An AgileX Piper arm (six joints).
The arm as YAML. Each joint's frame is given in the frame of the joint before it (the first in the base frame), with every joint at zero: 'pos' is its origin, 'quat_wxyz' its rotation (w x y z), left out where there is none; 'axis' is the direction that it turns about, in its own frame. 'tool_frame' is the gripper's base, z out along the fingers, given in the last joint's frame.
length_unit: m
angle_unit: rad
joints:
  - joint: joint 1
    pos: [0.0, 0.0, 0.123]
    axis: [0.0, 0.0, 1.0]
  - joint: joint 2
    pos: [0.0, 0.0, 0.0]
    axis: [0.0, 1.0, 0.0]
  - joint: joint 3
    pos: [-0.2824, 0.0, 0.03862]
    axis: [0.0, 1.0, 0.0]
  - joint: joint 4
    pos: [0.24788, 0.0, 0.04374]
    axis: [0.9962, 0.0, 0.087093]
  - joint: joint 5
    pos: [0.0, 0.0, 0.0]
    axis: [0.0, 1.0, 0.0]
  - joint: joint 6
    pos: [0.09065, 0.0, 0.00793]
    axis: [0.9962, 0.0, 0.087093]
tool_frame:
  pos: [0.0, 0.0, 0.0]
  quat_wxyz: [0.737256, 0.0, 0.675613, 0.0]
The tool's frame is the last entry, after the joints.
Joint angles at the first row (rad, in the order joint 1, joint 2, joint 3, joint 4, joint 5, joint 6):
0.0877, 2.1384, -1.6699, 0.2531, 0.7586, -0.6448
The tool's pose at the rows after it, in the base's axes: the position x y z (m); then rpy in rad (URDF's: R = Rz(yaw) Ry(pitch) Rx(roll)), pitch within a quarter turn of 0, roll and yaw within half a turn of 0:
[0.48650 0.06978 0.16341 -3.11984 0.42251 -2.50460]
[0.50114 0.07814 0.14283 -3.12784 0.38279 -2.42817]
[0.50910 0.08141 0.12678 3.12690 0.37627 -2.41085]
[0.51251 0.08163 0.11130 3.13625 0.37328 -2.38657]
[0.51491 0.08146 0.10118 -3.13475 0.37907 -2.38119]
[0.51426 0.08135 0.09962 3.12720 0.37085 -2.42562]
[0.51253 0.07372 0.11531 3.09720 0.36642 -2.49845]
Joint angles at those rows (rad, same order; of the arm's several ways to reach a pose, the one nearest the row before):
0.1076, 2.2873, -1.8547, 0.2509, 0.8606, -0.6537
0.1192, 2.3943, -1.9816, 0.2490, 0.9309, -0.7091
0.1192, 2.4617, -2.0500, 0.2757, 0.9599, -0.7406
0.1192, 2.4983, -2.0605, 0.2777, 0.9368, -0.7700
0.1192, 2.5192, -2.0605, 0.2780, 0.9054, -0.7798
0.1192, 2.5218, -2.0604, 0.2761, 0.9121, -0.7378
0.1039, 2.4898, -2.0605, 0.2761, 0.9511, -0.6771

